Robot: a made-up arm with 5 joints.
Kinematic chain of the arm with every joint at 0, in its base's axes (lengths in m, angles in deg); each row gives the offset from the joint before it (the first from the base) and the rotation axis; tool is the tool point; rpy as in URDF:
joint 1: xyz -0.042 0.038 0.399 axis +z
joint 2: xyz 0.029 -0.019 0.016 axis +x
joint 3: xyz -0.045 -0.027 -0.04 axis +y
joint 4: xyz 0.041 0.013 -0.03 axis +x
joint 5: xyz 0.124 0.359 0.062 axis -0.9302 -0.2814 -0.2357
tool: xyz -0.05 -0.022 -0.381 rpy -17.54 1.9 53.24
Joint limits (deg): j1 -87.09..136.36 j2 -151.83..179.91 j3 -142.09..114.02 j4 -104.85..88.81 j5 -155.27..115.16
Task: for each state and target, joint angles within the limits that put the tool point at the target. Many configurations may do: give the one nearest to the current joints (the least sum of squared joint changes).
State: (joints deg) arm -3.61 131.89 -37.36 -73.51 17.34
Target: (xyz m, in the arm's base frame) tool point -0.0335 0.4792 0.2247
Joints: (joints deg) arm 27.19 116.98 -20.94 -94.86 6.25
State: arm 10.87 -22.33 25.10 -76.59 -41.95
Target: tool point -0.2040 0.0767 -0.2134
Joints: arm 5.40 -0.25 18.30 -53.14 -31.23
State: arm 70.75 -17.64 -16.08 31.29 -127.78
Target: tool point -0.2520 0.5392 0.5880
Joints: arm 27.12 -26.31 19.78 30.28 -117.16
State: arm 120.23 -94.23 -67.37 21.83 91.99
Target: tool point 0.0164 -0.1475 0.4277
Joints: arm 96.62 -90.57 -113.32 -0.12 115.16
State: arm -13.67 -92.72 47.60 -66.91 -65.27
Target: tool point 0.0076 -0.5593 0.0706
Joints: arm 18.75 -79.88 14.67 -43.96 -44.15
